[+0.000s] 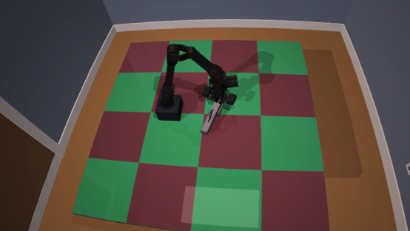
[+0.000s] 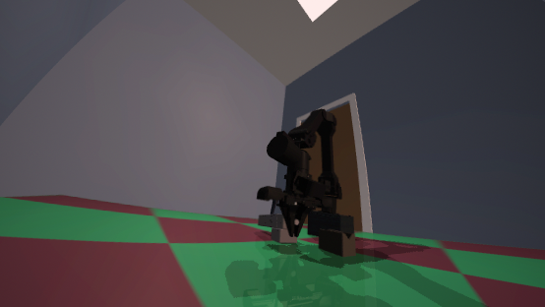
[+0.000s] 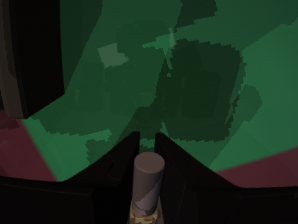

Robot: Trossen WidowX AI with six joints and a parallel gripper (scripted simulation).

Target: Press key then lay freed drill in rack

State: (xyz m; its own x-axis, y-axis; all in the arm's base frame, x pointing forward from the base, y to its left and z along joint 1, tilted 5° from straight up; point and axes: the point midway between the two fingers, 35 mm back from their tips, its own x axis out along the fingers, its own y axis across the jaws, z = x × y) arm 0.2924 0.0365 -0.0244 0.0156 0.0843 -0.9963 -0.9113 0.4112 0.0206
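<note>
Right now my gripper tip is 5 cm to the left of the drill, 3 cm below it and 2 cm past it. Also, from my gripper tip: key: 12 cm to the right, 6 cm above, 5 cm behind; grey holder block: 10 cm to the right, 5 cm behind, 1 cm above; dark rack: 8 cm to the left, 5 cm behind.
</note>
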